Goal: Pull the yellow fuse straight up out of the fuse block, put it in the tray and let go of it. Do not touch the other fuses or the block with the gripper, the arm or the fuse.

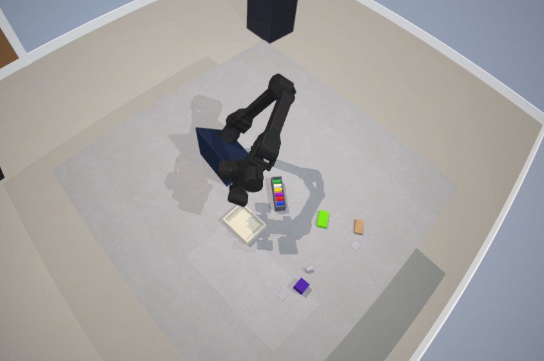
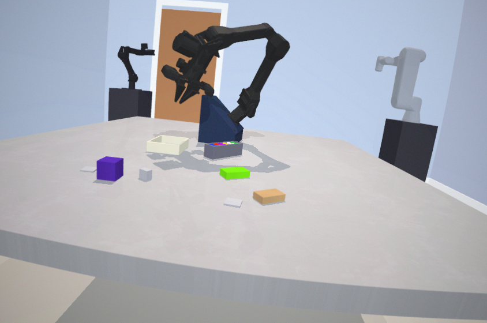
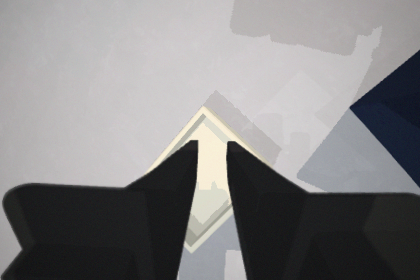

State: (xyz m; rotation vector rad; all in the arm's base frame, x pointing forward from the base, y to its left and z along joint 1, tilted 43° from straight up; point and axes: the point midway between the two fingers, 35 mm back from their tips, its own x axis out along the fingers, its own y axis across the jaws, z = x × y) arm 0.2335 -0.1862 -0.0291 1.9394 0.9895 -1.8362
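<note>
My gripper tip is 19 cm to the right of the yellow fuse, 12 cm above it and 6 cm short of it. From my gripper tip the other things lie so: small grey cube 36 cm ahead, 14 cm below, 6 cm to the left; then purple cube 38 cm ahead, 13 cm below, 1 cm to the right; then cream tray 15 cm below, 7 cm ahead.
</note>
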